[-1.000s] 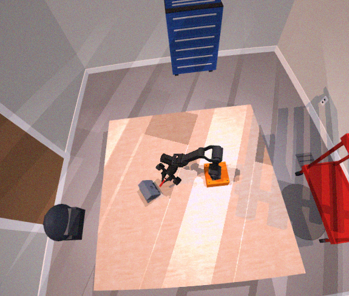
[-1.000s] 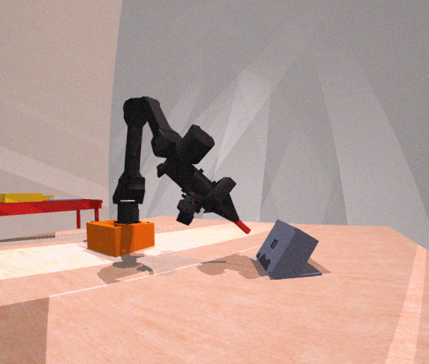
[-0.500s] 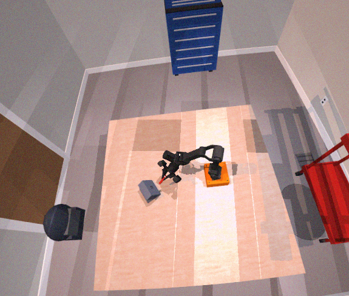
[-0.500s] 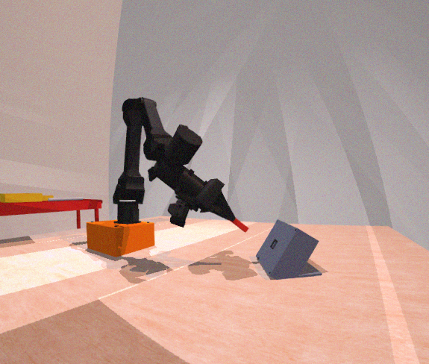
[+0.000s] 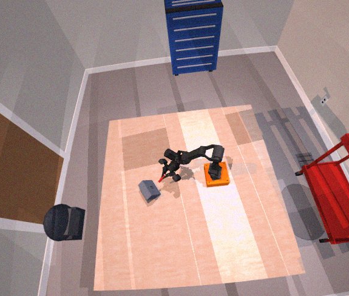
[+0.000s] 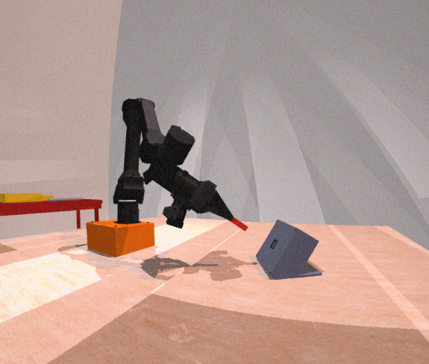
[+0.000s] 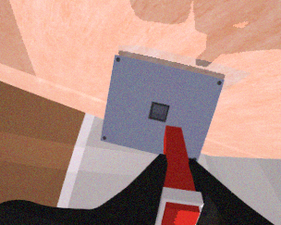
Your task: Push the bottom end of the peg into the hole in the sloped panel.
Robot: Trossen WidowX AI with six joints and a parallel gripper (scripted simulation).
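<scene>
Right now my gripper tip is 110 mm short of the grey sloped panel, 40 mm to the right of it and 70 mm above it. Also, from my gripper tip: red square-sided peg: 10 mm behind, 10 mm to the right, 10 mm above.
</scene>
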